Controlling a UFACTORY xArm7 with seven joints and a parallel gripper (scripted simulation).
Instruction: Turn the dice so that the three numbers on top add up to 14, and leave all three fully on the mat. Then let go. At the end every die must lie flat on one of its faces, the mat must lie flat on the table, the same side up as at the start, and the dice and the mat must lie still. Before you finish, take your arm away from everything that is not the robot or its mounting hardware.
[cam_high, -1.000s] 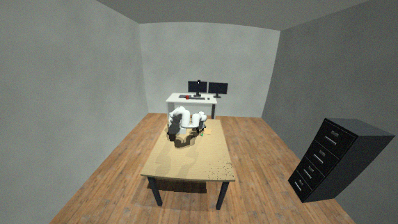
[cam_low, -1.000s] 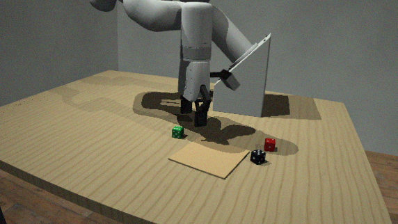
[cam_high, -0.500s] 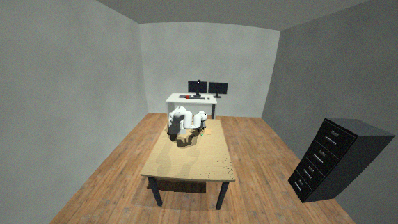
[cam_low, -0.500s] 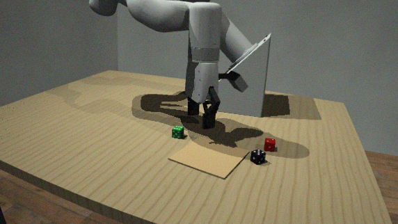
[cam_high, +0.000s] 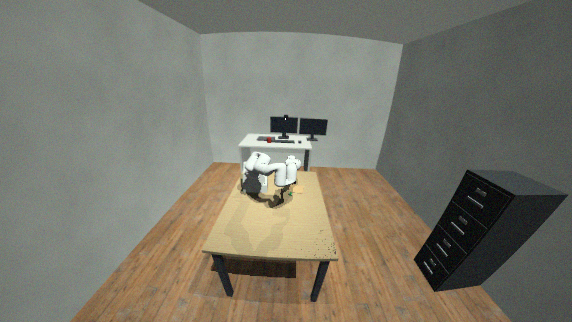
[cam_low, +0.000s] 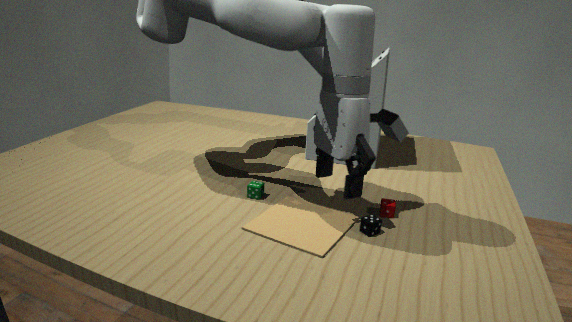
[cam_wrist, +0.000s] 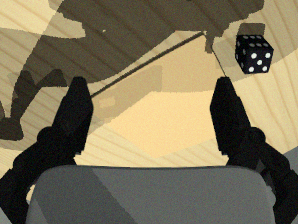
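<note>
Right now the black die is 6 cm to the left of my hand, 6 cm ahead of it and 4 cm below it. The rest, counted from my hand: red die: 9 cm to the left, 4 cm below, 1 cm behind; then green die: 15 cm to the right, 4 cm below, 1 cm behind; then tan mat: 7 cm ahead, 5 cm below, 4 cm to the right.
</note>
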